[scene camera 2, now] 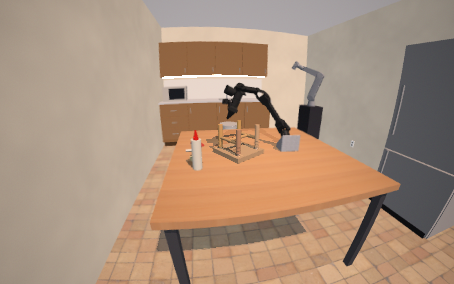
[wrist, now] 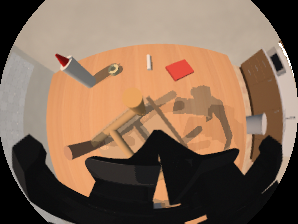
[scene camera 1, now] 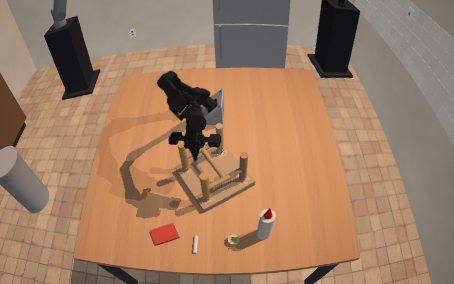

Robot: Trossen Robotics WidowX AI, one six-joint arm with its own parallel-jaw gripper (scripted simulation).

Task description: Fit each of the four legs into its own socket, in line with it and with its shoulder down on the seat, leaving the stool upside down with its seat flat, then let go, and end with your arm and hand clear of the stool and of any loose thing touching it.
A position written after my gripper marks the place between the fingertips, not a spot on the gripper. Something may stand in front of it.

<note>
I see my gripper [scene camera 1: 195, 160].
My gripper is seen too in the wrist view [wrist: 156, 133].
</note>
